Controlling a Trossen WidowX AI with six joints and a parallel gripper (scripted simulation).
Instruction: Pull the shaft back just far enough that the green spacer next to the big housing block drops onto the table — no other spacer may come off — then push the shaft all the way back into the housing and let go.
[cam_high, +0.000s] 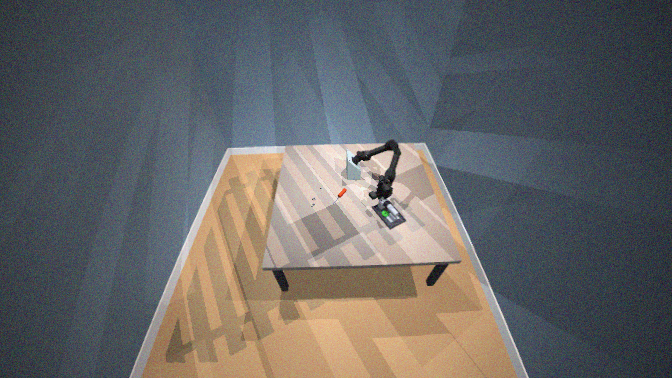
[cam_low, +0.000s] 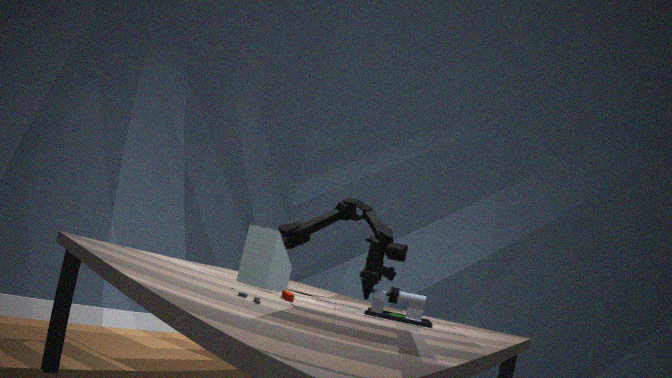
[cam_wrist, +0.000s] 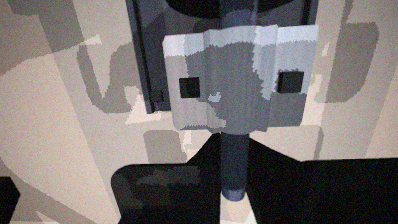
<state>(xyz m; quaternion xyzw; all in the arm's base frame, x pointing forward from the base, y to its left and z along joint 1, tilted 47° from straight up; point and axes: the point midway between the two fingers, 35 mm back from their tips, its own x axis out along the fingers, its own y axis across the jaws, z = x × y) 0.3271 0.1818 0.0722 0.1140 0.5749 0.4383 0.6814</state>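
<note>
Right now the dark blue shaft is 60 mm ahead of my gripper tip, 30 mm to the left of it and 30 mm above it. Round my gripper tip: green spacer (120 mm ahead, 30 mm to the left, 30 mm below); then dark spacer (80 mm ahead, 40 mm to the left, 30 mm above); then red-handled screwdriver (70 mm behind, 310 mm to the right, 40 mm below).
</note>
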